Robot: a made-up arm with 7 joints. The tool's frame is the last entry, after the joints.
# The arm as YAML. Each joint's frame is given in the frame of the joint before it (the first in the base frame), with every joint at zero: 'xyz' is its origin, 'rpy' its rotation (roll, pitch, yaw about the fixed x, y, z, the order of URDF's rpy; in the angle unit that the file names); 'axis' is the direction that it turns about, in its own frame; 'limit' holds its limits. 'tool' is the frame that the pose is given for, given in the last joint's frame.
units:
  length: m
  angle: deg
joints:
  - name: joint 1
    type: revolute
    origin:
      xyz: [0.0, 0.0, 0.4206]
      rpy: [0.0, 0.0, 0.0]
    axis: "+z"
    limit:
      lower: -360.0
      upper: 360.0
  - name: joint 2
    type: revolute
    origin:
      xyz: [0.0, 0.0, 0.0]
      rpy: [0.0, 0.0, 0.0]
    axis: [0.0, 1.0, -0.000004]
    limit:
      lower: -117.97
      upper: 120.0
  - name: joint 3
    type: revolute
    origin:
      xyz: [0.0, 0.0, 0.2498]
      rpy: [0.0, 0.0, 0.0]
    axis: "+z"
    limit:
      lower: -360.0
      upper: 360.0
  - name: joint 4
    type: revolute
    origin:
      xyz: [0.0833, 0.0, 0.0]
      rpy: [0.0, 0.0, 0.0]
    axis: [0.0, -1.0, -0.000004]
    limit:
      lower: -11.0
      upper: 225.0
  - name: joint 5
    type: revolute
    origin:
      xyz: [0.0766, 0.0, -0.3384]
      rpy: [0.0, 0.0, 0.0]
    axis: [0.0, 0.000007, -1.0]
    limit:
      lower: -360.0
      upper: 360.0
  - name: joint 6
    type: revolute
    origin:
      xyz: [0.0, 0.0, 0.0]
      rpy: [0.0, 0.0, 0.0]
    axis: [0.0, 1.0, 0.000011]
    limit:
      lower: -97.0
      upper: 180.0
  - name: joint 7
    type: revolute
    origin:
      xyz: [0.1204, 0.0, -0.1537]
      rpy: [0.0, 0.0, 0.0]
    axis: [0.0, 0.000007, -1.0]
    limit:
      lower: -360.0
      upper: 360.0
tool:
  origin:
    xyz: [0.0, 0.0, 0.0]
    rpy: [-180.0, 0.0, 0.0]
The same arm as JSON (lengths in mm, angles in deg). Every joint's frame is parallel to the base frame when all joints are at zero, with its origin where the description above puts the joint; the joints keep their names.
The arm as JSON. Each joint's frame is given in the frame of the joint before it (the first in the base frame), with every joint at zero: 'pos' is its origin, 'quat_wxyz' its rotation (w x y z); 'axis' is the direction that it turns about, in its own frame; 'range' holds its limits. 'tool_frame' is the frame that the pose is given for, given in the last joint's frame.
{
  "length_unit": "mm",
  "angle_unit": "deg",
  "joints": [
    {
      "joint": "joint 1",
      "pos": [
        0.0,
        0.0,
        420.6
      ],
      "quat_wxyz": [
        1.0,
        0.0,
        0.0,
        0.0
      ],
      "axis": "+z",
      "range": [
        -360.0,
        360.0
      ]
    },
    {
      "joint": "joint 2",
      "pos": [
        0.0,
        0.0,
        0.0
      ],
      "quat_wxyz": [
        1.0,
        0.0,
        0.0,
        0.0
      ],
      "axis": "+y",
      "range": [
        -117.97,
        120.0
      ]
    },
    {
      "joint": "joint 3",
      "pos": [
        0.0,
        0.0,
        249.8
      ],
      "quat_wxyz": [
        1.0,
        0.0,
        0.0,
        0.0
      ],
      "axis": "+z",
      "range": [
        -360.0,
        360.0
      ]
    },
    {
      "joint": "joint 4",
      "pos": [
        83.3,
        0.0,
        0.0
      ],
      "quat_wxyz": [
        1.0,
        0.0,
        0.0,
        0.0
      ],
      "axis": "-y",
      "range": [
        -11.0,
        225.0
      ]
    },
    {
      "joint": "joint 5",
      "pos": [
        76.6,
        0.0,
        -338.4
      ],
      "quat_wxyz": [
        1.0,
        0.0,
        0.0,
        0.0
      ],
      "axis": "-z",
      "range": [
        -360.0,
        360.0
      ]
    },
    {
      "joint": "joint 6",
      "pos": [
        0.0,
        0.0,
        0.0
      ],
      "quat_wxyz": [
        1.0,
        0.0,
        0.0,
        0.0
      ],
      "axis": "+y",
      "range": [
        -97.0,
        180.0
      ]
    },
    {
      "joint": "joint 7",
      "pos": [
        120.4,
        0.0,
        -153.7
      ],
      "quat_wxyz": [
        1.0,
        0.0,
        0.0,
        0.0
      ],
      "axis": "-z",
      "range": [
        -360.0,
        360.0
      ]
    }
  ],
  "tool_frame": {
    "pos": [
      0.0,
      0.0,
      0.0
    ],
    "quat_wxyz": [
      0.0,
      1.0,
      0.0,
      0.0
    ]
  }
}

